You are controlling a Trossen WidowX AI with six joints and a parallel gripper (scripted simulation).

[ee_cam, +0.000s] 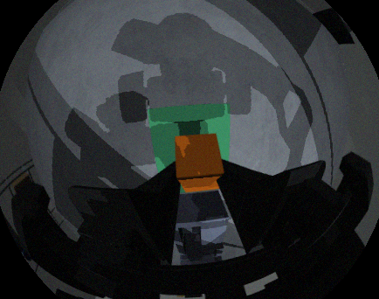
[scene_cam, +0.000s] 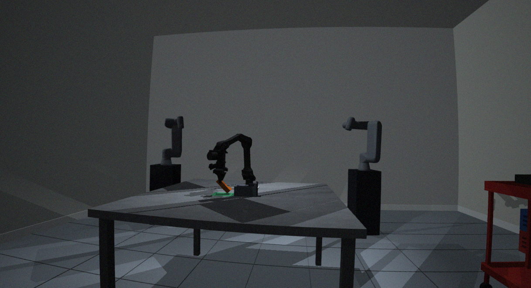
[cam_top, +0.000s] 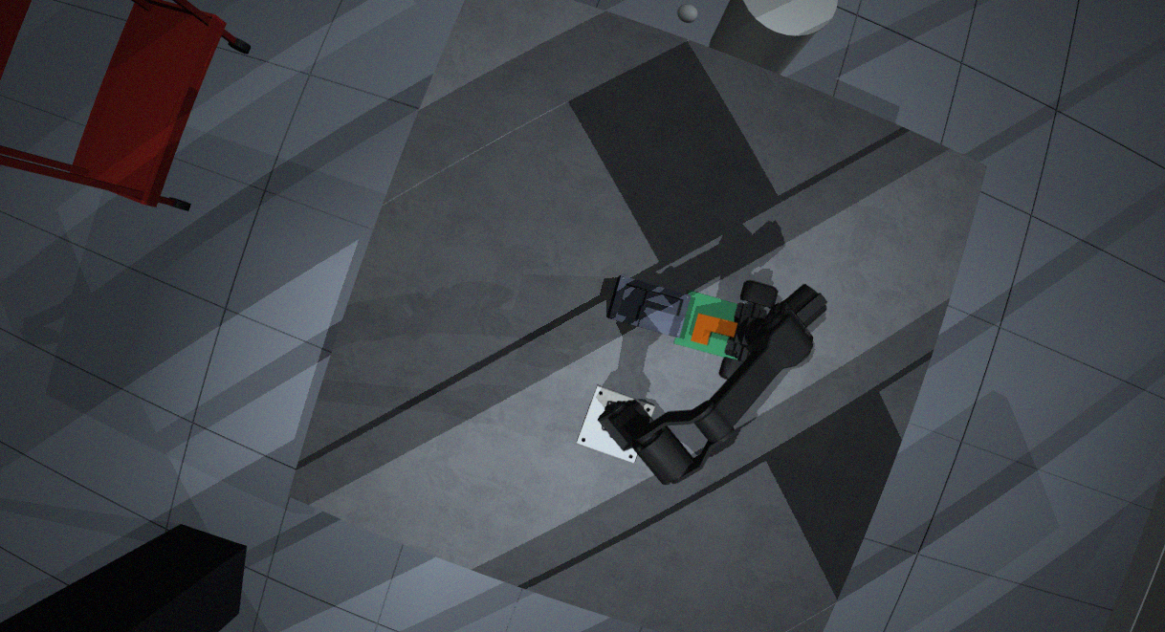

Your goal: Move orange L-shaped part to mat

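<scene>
Now: gripper tip 2 cm to the right of the mat and 9 cm above it. Round my gripper tip: orange L-shaped part 1 cm behind, 3 cm to the left, 3 cm below.
</scene>
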